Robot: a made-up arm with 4 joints.
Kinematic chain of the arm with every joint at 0, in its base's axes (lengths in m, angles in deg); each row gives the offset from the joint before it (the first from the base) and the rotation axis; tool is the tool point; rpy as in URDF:
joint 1: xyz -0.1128 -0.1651 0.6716 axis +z
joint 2: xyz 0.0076 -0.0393 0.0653 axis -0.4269 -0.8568 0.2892
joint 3: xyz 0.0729 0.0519 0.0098 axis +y
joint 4: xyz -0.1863 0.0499 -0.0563 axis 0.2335 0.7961 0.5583
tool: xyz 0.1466 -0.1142 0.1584 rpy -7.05 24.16 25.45
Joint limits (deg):
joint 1: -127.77..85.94
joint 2: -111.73..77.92
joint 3: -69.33..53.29
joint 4: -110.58..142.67
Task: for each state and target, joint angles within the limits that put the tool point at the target. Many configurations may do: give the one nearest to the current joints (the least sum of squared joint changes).
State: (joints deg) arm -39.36 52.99 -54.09 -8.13
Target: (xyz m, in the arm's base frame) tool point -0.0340 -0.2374 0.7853
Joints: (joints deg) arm -46.88 12.54 -36.00 34.22
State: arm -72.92 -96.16 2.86 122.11
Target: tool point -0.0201 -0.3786 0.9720
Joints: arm -102.33 -111.59 37.33 142.05
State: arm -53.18 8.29 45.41 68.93
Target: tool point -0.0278 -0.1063 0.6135
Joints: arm -55.84 1.22 44.96 78.73
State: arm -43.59 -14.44 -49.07 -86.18
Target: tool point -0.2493 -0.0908 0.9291
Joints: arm -34.47 -36.88 -17.87 -61.87
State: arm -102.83 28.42 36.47 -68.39
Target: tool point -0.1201 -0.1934 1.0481
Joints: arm -77.69 6.47 53.29 -54.83
